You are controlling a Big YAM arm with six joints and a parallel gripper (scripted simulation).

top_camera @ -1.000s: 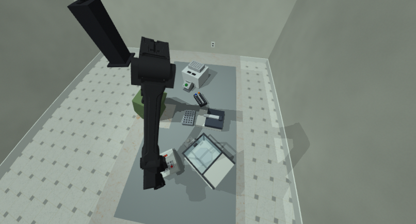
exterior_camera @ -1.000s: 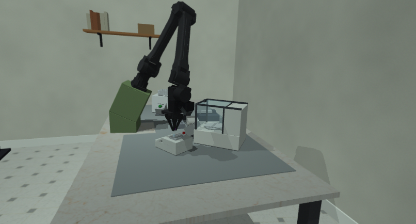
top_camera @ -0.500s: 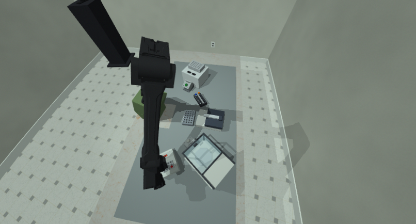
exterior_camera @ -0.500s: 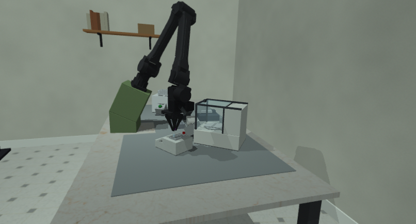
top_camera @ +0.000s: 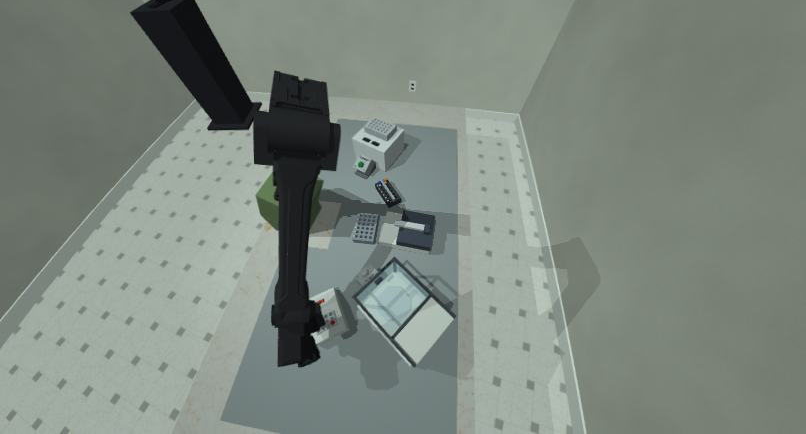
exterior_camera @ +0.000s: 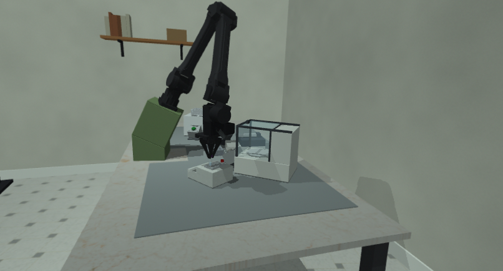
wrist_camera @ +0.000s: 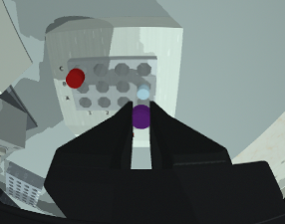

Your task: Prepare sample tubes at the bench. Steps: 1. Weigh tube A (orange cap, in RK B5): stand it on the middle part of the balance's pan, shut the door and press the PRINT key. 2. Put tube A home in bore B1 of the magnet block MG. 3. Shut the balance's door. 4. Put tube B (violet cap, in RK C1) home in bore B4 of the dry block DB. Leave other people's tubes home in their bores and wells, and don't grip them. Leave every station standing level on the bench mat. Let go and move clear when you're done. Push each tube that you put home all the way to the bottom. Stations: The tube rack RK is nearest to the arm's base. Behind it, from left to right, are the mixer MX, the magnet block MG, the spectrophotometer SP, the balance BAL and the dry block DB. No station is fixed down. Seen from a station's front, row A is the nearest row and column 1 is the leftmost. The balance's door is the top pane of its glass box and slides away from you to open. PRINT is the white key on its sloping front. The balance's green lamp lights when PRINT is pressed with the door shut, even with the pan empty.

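My hand is 2 cm above the tube B. Also, from my hand: red-capped tube (5 cm below, 5 cm ahead, 1 cm to the left); balance pan (24 cm ahead, 7 cm to the left, 3 cm below); dry block DB (8 cm below, 3 cm to the left, 1 cm ahead).
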